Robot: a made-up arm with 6 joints.
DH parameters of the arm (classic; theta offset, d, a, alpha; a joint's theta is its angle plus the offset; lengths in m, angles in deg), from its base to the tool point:
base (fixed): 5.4 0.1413 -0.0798 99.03
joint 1: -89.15 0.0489 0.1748 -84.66
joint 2: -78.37 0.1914 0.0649 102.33
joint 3: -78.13 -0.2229 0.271 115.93
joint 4: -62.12 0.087 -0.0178 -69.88
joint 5: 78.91 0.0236 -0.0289 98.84
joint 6: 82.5 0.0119 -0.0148 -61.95
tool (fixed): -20.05 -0.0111 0 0
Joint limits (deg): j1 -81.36..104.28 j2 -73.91..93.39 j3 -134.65..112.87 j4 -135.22..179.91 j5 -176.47..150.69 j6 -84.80..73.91
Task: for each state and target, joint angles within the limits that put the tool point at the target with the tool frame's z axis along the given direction. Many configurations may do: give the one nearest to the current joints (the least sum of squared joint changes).
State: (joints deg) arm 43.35 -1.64 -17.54 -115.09 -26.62 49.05
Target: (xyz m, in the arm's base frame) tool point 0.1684 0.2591 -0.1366 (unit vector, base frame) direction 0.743 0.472 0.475
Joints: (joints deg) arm 28.95 6.16 -42.05 -86.34 1.35 -3.40
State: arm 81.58 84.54 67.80 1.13 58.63 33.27
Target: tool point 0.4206 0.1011 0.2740 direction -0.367 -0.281 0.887
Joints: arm 104.23 39.65 28.33 -36.05 76.38 73.91
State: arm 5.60 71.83 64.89 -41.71 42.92 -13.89
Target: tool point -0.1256 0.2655 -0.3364 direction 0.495 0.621 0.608
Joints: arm -13.65 70.08 57.57 -63.69 50.06 11.89
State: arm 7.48 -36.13 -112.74 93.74 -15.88 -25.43
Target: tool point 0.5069 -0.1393 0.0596 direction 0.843 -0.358 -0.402
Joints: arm 42.74 -70.04 -113.80 91.20 -14.03 48.52
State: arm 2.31 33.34 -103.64 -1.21 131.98 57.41
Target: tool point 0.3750 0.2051 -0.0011 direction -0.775 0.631 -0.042
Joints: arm 3.14 34.81 -127.99 32.04 115.35 70.98
